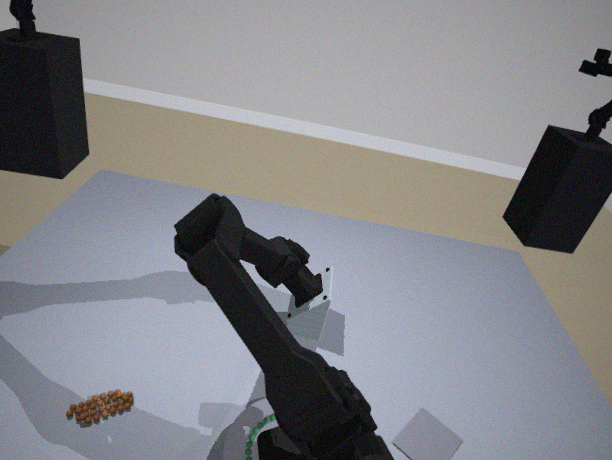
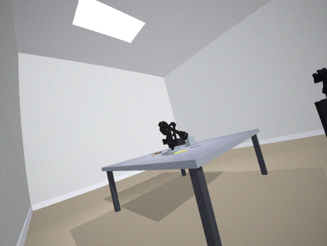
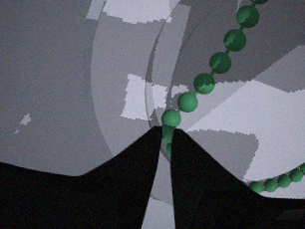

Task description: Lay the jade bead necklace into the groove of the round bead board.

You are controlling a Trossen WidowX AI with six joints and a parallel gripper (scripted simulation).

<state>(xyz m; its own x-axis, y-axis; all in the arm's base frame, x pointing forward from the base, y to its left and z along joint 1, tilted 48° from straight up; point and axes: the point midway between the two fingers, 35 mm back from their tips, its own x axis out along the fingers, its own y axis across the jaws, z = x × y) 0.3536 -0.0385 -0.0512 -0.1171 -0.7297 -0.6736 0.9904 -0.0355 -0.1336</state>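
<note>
The round bead board lies 5 cm behind my gripper tip, 3 cm to the right of it and 1 cm below it. Round my gripper tip: yellow strip: 19 cm to the left, 14 cm ahead, 1 cm below; then flat grey square: 20 cm to the left, 10 cm behind, 1 cm below.
</note>
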